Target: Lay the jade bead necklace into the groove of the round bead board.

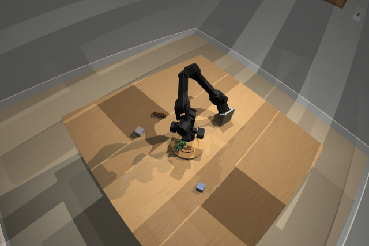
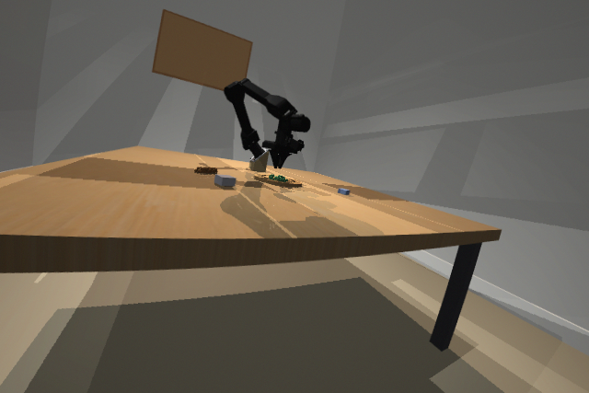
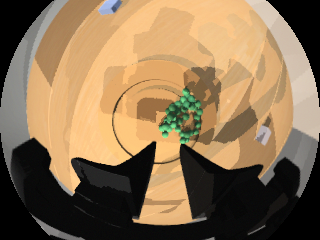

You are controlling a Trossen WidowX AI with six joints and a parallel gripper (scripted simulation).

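The round wooden bead board is 4 cm below my gripper tip, 1 cm to the left of it and 1 cm behind it. Also, from my gripper tip: blue block 27 cm to the left, 8 cm ahead, 4 cm below; then pale grey block 20 cm to the right, 19 cm ahead, 4 cm below.
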